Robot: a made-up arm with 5 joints. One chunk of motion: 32 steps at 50 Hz.
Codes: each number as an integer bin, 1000 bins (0 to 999) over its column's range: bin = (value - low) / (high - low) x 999, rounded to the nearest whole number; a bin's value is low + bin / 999 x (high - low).
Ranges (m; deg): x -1.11..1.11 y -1.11..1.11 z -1.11..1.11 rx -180..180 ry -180..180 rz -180..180
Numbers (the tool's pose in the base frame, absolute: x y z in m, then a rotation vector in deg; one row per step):
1: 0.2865 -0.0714 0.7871 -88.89 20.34 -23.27
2: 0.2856 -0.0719 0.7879 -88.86 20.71 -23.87
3: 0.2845 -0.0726 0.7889 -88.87 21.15 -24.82
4: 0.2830 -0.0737 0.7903 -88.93 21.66 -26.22
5: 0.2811 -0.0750 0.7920 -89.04 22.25 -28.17
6: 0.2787 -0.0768 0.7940 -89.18 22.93 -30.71
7: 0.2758 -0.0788 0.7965 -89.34 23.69 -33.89
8: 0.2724 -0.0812 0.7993 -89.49 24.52 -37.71
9: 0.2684 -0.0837 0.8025 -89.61 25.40 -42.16
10: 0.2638 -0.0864 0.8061 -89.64 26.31 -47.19
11: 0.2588 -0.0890 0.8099 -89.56 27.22 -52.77
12: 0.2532 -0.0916 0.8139 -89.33 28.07 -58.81
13: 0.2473 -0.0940 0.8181 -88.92 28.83 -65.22
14: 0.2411 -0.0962 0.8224 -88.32 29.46 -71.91
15: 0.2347 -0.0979 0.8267 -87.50 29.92 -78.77
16: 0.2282 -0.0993 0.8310 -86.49 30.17 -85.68
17: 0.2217 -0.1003 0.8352 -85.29 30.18 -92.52
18: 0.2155 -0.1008 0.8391 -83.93 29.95 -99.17
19: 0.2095 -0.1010 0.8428 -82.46 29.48 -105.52
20: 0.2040 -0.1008 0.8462 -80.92 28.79 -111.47
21: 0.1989 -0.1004 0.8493 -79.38 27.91 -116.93
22: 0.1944 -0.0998 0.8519 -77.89 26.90 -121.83
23: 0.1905 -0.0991 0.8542 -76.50 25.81 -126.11
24: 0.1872 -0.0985 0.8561 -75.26 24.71 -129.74
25: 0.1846 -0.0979 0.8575 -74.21 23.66 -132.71
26: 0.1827 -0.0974 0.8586 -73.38 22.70 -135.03
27: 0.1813 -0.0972 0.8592 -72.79 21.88 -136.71
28: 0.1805 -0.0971 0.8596 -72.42 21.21 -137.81
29: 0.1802 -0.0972 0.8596 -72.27 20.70 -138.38
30: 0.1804 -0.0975 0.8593 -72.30 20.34 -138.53
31: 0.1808 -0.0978 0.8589 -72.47 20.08 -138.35
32: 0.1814 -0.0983 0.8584 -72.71 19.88 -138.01
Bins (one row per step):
1: 628 467 854 253 556 435
2: 628 467 854 253 557 433
3: 628 467 855 253 558 431
4: 627 466 855 253 560 427
5: 626 466 856 252 561 421
6: 625 465 857 252 563 414
7: 624 464 858 252 565 405
8: 622 463 859 251 568 395
9: 620 462 861 251 570 383
10: 618 461 862 251 573 369
11: 616 459 864 251 575 353
12: 613 458 866 252 577 336
13: 611 457 868 253 580 319
14: 608 456 870 254 581 300
15: 605 455 872 257 583 281
16: 602 455 873 259 583 262
17: 599 454 875 263 583 243
18: 596 454 877 267 583 224
19: 594 454 879 271 581 207
20: 591 454 880 275 579 190
21: 589 454 882 279 577 175
22: 587 455 883 283 574 161
23: 585 455 884 287 571 150
24: 584 455 885 291 568 139
25: 583 455 885 294 565 131
26: 582 456 886 296 562 125
27: 581 456 886 298 560 120
28: 581 456 886 299 558 117
29: 581 456 886 299 557 115
30: 581 456 886 299 556 115
31: 581 455 886 298 555 116
32: 581 455 886 298 555 117

